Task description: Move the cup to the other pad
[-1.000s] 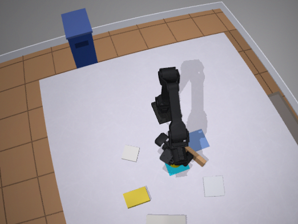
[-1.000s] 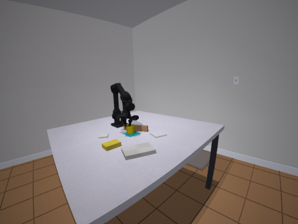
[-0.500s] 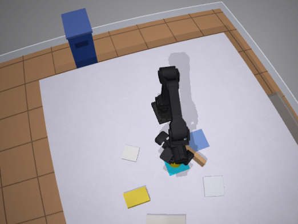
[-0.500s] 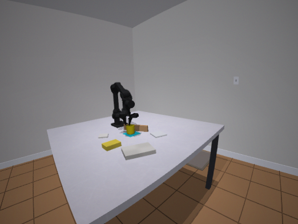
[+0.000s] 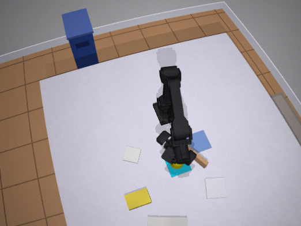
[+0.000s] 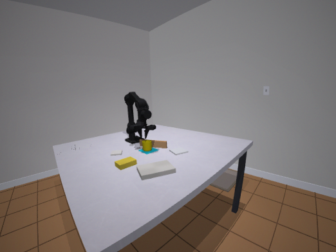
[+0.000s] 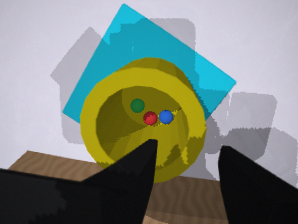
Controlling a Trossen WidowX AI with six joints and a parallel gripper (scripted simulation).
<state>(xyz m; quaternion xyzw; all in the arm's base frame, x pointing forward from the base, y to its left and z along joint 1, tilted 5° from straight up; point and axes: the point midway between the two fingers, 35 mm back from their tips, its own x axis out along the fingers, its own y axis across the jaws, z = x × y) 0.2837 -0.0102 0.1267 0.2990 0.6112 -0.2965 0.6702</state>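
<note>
The yellow cup lies 50 mm below my gripper tip, 10 mm to the left of it and 10 mm ahead of it. Also, from my gripper tip: red marble 70 mm below, 30 mm to the left, 10 mm ahead; then green marble 70 mm below, 30 mm to the left, 20 mm ahead; then blue marble 70 mm below, 20 mm to the left.
</note>
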